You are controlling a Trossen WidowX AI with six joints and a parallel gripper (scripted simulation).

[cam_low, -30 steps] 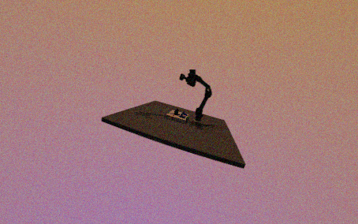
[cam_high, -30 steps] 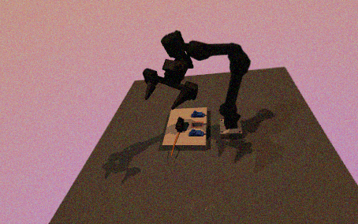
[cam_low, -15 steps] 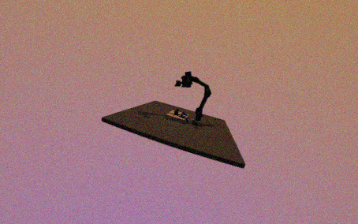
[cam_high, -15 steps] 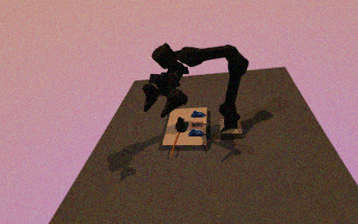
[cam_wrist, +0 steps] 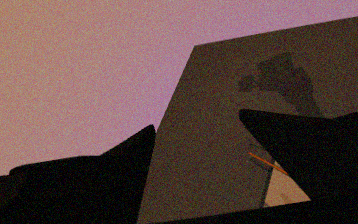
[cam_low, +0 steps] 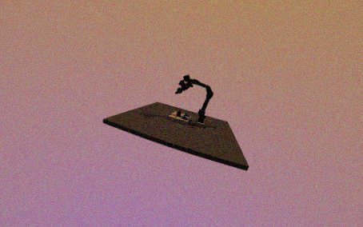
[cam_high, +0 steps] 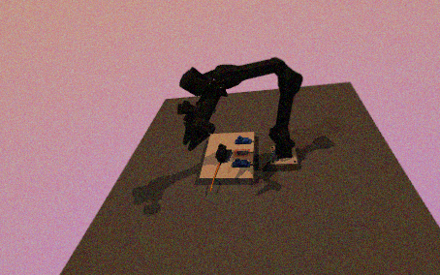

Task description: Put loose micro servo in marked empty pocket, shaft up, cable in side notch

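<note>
The tan deck is 30 mm behind my gripper tip, 250 mm to the right of it and 330 mm below it.
</note>
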